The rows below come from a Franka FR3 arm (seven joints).
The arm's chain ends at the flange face. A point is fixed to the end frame.
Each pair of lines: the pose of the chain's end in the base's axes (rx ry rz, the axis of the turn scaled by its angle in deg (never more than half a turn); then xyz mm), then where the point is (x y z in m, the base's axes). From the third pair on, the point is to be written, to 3 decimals.
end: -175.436 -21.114 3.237 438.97 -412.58 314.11
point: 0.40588 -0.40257 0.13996
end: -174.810 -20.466 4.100 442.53 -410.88 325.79
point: 0.40752 -0.39883 0.15215
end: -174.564 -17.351 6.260 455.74 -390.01 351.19
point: 0.417 -0.376 0.179
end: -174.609 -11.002 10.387 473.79 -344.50 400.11
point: 0.427 -0.328 0.230
